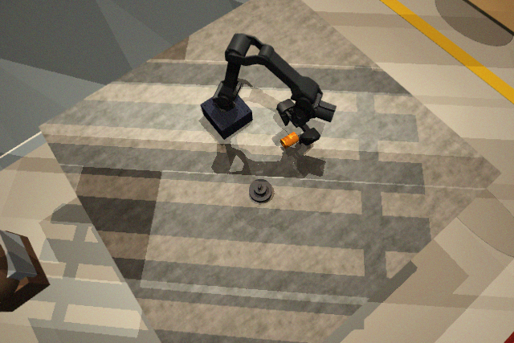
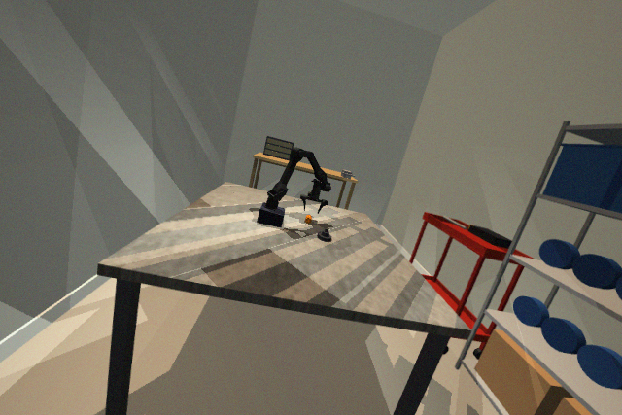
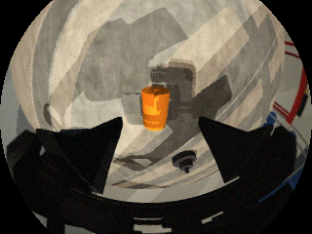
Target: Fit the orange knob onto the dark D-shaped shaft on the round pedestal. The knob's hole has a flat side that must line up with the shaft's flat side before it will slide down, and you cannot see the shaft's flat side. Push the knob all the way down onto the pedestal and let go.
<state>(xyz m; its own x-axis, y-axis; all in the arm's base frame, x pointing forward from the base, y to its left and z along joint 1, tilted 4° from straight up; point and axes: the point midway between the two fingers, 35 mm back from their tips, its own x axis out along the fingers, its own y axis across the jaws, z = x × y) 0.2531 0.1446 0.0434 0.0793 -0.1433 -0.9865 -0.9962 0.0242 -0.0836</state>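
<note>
Right now my gripper tip is 50 mm above the orange knob, 10 mm to the left of it and 10 mm past it. Round my gripper tip: round pedestal 220 mm to the right, 90 mm ahead, 40 mm below.
</note>
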